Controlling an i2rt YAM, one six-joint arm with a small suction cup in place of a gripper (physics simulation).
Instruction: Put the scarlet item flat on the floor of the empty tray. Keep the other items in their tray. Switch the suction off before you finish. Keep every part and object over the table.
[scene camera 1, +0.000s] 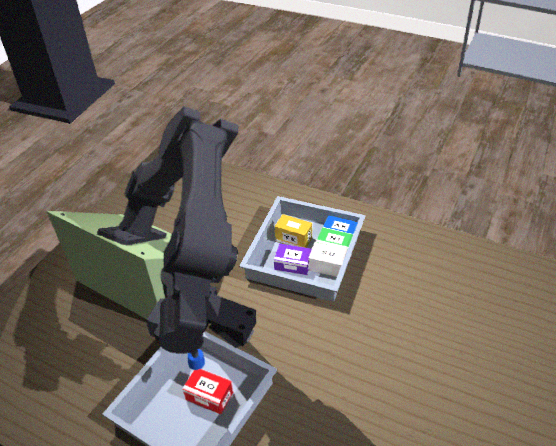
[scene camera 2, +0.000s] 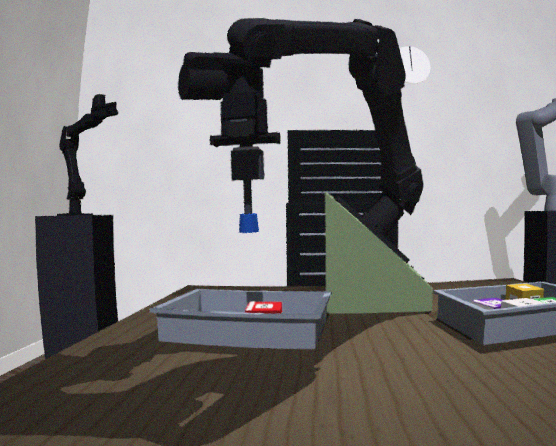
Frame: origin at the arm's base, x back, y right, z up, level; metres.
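Where they show: end effector, tool point: (scene camera 1: 196, 362) (scene camera 2: 249, 231); arm's base, origin of the base link: (scene camera 1: 133, 235) (scene camera 2: 370, 230).
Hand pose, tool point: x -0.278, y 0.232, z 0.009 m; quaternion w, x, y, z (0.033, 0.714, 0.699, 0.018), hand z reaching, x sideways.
Things, the pixels of their top centre, and the offset from my tool point. Level surfaces: height alone.
- scarlet box, middle of its top: (scene camera 2: 264, 305) (scene camera 1: 206, 385) dy -0.020, dx +0.007, dz -0.114 m
- yellow box, middle of its top: (scene camera 2: 524, 287) (scene camera 1: 293, 224) dy -0.471, dx +0.005, dz -0.104 m
- purple box, middle of its top: (scene camera 2: 494, 302) (scene camera 1: 293, 254) dy -0.397, dx -0.022, dz -0.121 m
- white box, middle of its top: (scene camera 2: 525, 302) (scene camera 1: 328, 253) dy -0.419, dx -0.099, dz -0.112 m
- green box, middle of its top: (scene camera 2: 551, 301) (scene camera 1: 335, 238) dy -0.472, dx -0.098, dz -0.115 m
- blue box, middle of its top: (scene camera 1: 340, 225) dy -0.525, dx -0.096, dz -0.124 m
- wooden table, its level: dz -0.159 m
The scarlet box (scene camera 1: 207, 390) (scene camera 2: 265, 307), with a white label on top, lies in the near tray (scene camera 1: 150, 437) (scene camera 2: 237, 332); it looks flat on the floor, close to one wall. My suction cup (scene camera 1: 196, 359) (scene camera 2: 248, 223), blue, hangs well above the box and the tray rim, apart from the box, and holds nothing. The other tray (scene camera 1: 290, 286) (scene camera 2: 457, 320) holds a yellow box (scene camera 1: 293, 230) (scene camera 2: 524, 291), a purple box (scene camera 1: 292, 259) (scene camera 2: 488, 302), a white box (scene camera 1: 328, 257), a green box (scene camera 1: 335, 237) and a blue box (scene camera 1: 340, 225).
A green wedge-shaped mount (scene camera 1: 115, 260) (scene camera 2: 370, 270) carries the arm's base beside the near tray. The wooden table (scene camera 1: 425, 325) (scene camera 2: 425, 390) bears both trays. A dark pedestal (scene camera 1: 45, 60) and a metal shelf (scene camera 1: 510, 57) stand off the table.
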